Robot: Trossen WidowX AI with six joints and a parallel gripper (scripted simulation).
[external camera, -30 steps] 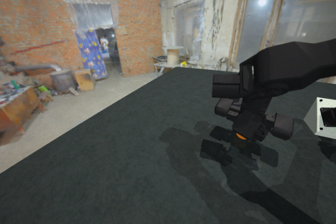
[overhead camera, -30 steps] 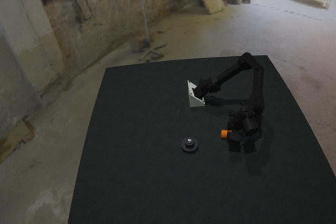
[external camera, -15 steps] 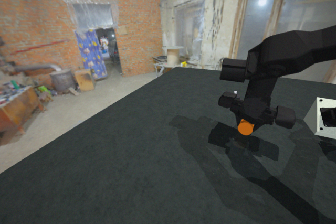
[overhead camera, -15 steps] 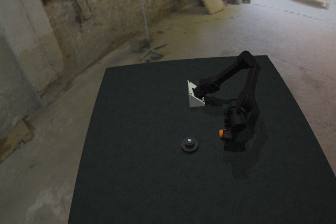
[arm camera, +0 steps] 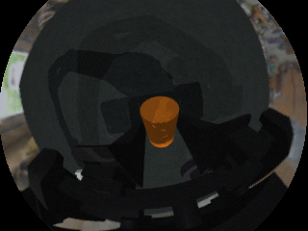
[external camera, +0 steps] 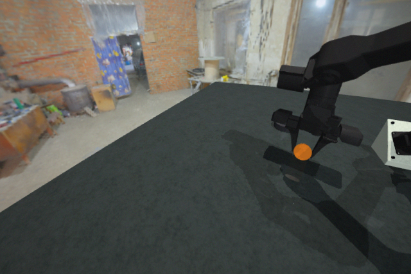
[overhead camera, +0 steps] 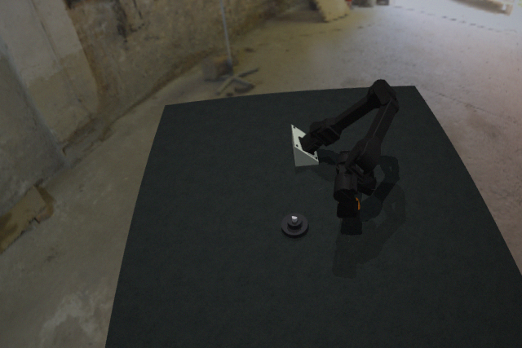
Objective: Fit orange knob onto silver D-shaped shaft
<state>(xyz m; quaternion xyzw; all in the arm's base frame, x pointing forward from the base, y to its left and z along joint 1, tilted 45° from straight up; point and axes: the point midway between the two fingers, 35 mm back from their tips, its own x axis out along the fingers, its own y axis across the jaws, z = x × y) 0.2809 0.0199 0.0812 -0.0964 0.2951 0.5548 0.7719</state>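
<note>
Right now my gripper tip is 19 cm to the left of the round pedestal and 1 cm short of it. Round my gripper tip: orange knob (1 cm above).
</note>
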